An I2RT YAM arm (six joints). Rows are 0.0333 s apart.
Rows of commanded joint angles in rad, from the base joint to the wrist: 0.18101, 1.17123, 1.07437, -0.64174, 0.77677, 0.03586; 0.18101, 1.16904, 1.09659, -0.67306, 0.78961, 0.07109; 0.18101, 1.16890, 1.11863, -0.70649, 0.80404, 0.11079; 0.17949, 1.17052, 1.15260, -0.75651, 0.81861, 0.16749; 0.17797, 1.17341, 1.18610, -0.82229, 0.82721, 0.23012; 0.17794, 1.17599, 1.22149, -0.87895, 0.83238, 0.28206; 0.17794, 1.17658, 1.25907, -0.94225, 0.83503, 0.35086; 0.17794, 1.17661, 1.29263, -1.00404, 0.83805, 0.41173; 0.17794, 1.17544, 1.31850, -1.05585, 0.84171, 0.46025; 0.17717, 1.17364, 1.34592, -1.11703, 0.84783, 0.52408; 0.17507, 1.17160, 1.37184, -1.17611, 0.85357, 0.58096; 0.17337, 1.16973, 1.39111, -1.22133, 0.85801, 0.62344; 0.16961, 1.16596, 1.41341, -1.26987, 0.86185, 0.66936; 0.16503, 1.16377, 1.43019, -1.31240, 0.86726, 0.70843; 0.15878, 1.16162, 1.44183, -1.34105, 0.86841, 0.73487; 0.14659, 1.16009, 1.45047, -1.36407, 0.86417, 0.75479; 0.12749, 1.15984, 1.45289, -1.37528, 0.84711, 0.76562
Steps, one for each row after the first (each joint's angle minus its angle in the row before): 0.00000, -0.00219, 0.02222, -0.03132, 0.01284, 0.03523; 0.00000, -0.00014, 0.02204, -0.03343, 0.01443, 0.03970; -0.00152, 0.00162, 0.03397, -0.05002, 0.01457, 0.05670; -0.00152, 0.00289, 0.03350, -0.06578, 0.00860, 0.06263; -0.00003, 0.00258, 0.03539, -0.05666, 0.00517, 0.05194; 0.00000, 0.00059, 0.03758, -0.06330, 0.00265, 0.06880; 0.00000, 0.00003, 0.03356, -0.06179, 0.00302, 0.06087; 0.00000, -0.00117, 0.02587, -0.05181, 0.00366, 0.04852; -0.00077, -0.00180, 0.02742, -0.06118, 0.00612, 0.06383; -0.00210, -0.00204, 0.02592, -0.05908, 0.00574, 0.05688; -0.00170, -0.00187, 0.01927, -0.04522, 0.00444, 0.04248; -0.00376, -0.00377, 0.02230, -0.04854, 0.00384, 0.04592; -0.00458, -0.00219, 0.01678, -0.04253, 0.00541, 0.03907; -0.00625, -0.00215, 0.01164, -0.02865, 0.00115, 0.02644; -0.01219, -0.00153, 0.00864, -0.02302, -0.00424, 0.01992; -0.01910, -0.00025, 0.00242, -0.01121, -0.01706, 0.01083
